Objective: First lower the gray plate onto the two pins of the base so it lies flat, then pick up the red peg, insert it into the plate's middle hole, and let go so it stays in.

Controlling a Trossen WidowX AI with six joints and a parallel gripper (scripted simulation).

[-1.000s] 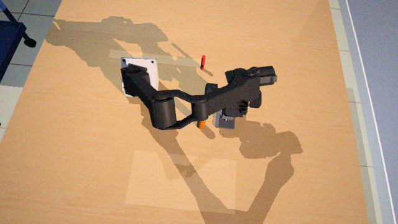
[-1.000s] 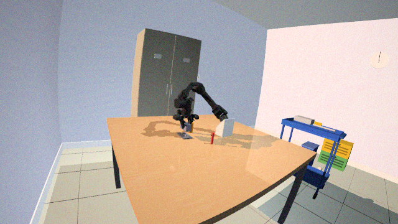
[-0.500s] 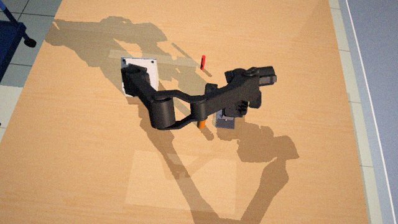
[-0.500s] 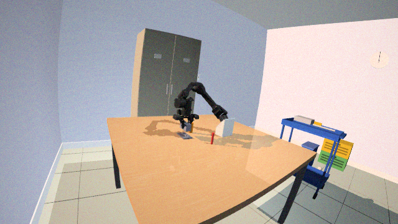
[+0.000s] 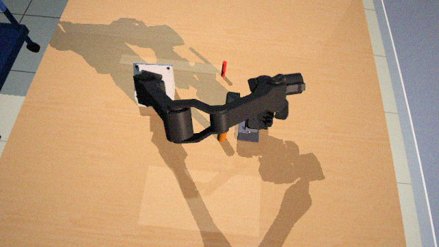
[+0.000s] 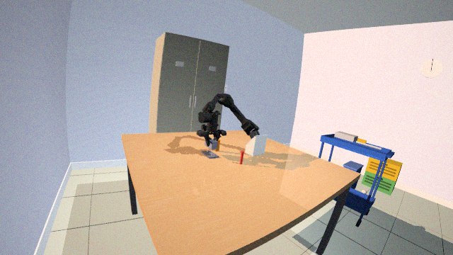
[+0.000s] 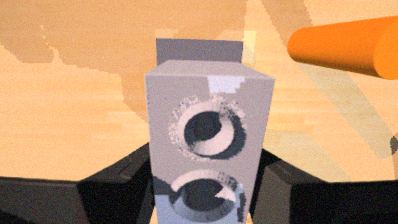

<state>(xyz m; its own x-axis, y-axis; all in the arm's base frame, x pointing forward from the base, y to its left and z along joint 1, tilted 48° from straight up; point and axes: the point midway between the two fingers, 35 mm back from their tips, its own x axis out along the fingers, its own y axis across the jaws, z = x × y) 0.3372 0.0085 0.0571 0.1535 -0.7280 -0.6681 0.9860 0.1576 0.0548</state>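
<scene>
My gripper tip is now 50 mm above the base. From my gripper tip the other things lie so: orange cylinder (90 mm behind, 70 mm to the right, 20 mm below); then gray plate (30 mm above); then red peg (120 mm behind, 180 mm to the left, 20 mm below).
</scene>
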